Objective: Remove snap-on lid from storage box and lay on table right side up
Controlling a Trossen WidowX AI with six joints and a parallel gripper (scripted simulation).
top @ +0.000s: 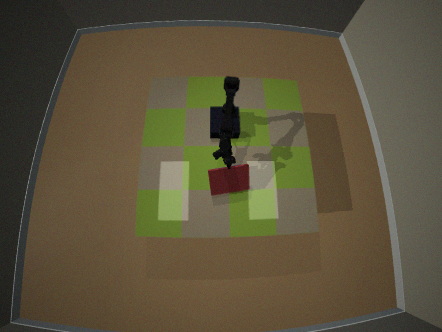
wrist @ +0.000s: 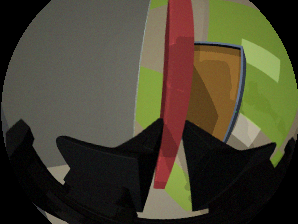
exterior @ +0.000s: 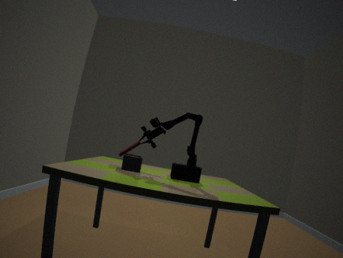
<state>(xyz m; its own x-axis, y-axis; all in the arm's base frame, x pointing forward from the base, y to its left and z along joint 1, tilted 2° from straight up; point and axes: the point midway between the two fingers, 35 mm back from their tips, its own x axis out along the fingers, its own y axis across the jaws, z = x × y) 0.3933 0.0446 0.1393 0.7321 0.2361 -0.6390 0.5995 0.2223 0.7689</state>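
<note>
My gripper tip is now 6 cm short of the red lid, 2 cm to the right of it and 5 cm above it. From my gripper tip the other things lie so: storage box (3 cm ahead, 1 cm to the left, 16 cm below).
</note>
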